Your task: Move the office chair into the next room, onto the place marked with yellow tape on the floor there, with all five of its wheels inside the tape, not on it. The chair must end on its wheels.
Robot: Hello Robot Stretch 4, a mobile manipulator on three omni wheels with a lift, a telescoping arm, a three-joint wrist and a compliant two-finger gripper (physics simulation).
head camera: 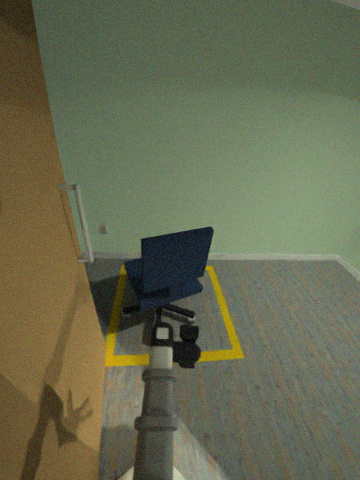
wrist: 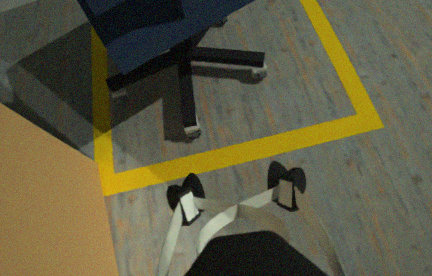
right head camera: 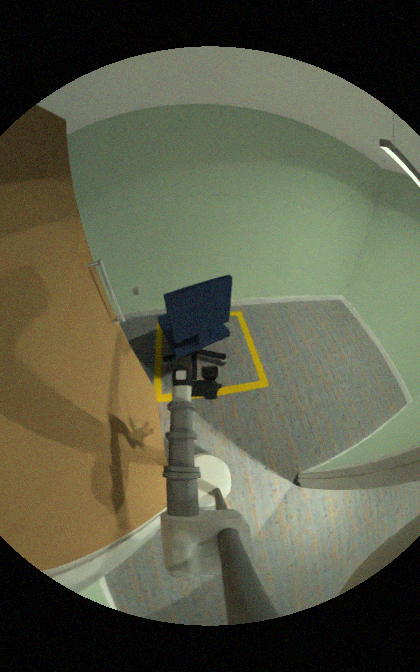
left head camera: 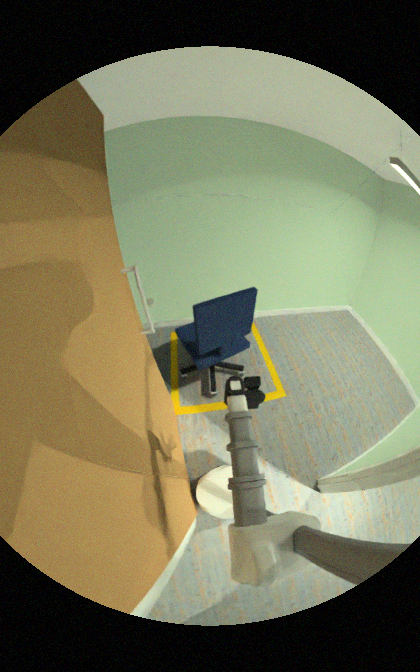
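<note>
The blue office chair (head camera: pixel 175 260) (left head camera: pixel 225 320) (right head camera: pixel 200 310) (wrist: pixel 150 42) stands upright, its backrest toward me, within the yellow tape (head camera: pixel 227 320) (left head camera: pixel 267 357) (right head camera: pixel 251 350) (wrist: pixel 235 151). In the wrist view the near and right wheels are inside the tape. The left wheel is very close to the inner edge of the left strip. A back wheel partly shows under the seat; the fifth is hidden. My gripper (wrist: pixel 235 183) is open and empty, apart from the chair, with its fingertips in front of the near strip in the wrist view. The fingers are hidden in the head views.
A tall wooden door panel (head camera: pixel 45 300) (left head camera: pixel 100 350) (right head camera: pixel 75 350) (wrist: pixel 45 200) with a bar handle (head camera: pixel 84 225) (left head camera: pixel 142 300) (right head camera: pixel 111 292) stands close on the left. The green wall (head camera: pixel 200 150) is behind the chair. A low beige ledge or wall end (left head camera: pixel 370 472) (right head camera: pixel 360 472) is at the right.
</note>
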